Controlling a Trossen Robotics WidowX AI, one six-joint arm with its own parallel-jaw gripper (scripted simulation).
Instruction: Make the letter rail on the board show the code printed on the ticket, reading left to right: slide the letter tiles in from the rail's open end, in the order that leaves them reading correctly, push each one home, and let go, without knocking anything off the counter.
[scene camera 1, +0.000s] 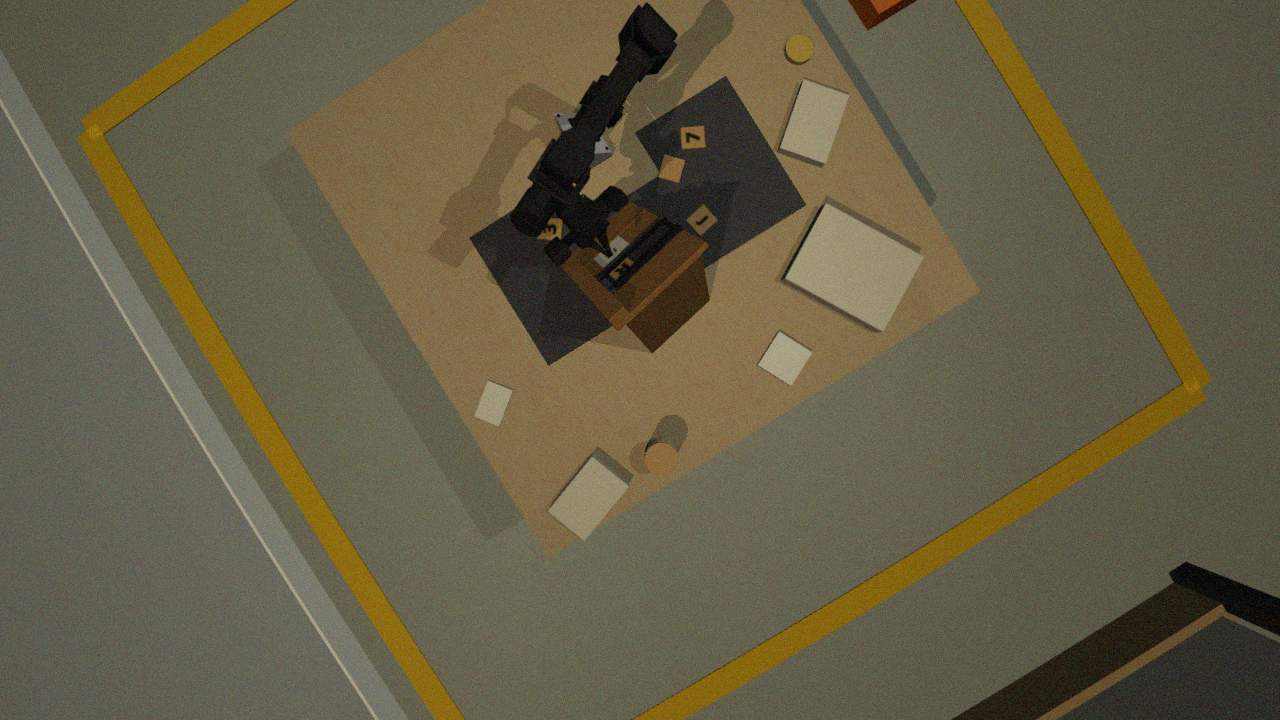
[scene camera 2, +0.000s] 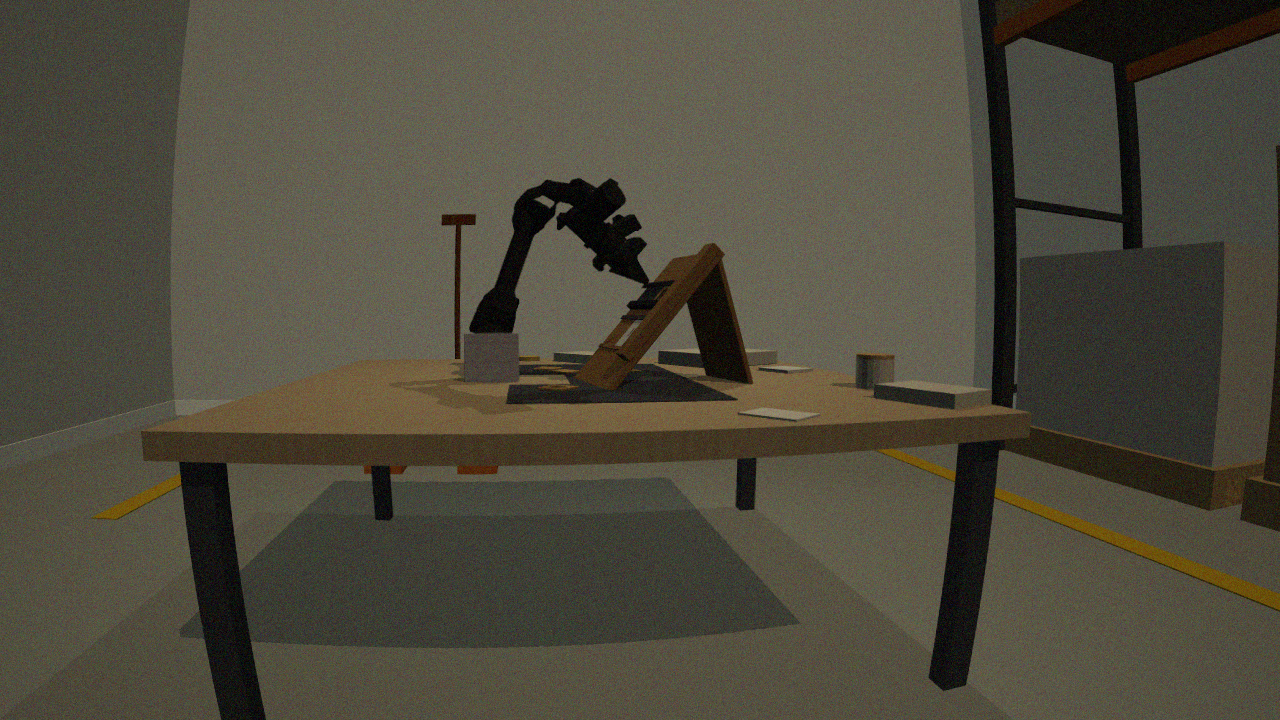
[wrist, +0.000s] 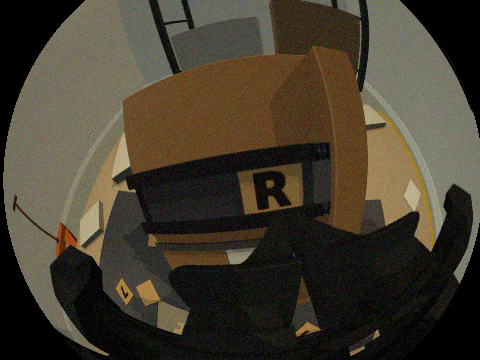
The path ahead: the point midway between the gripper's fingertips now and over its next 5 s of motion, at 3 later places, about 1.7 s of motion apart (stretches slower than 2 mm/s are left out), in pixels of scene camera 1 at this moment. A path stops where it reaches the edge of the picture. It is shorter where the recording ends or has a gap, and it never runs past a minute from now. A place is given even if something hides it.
The gripper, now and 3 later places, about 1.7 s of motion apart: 610, 255; 630, 253; 632, 259; 623, 254
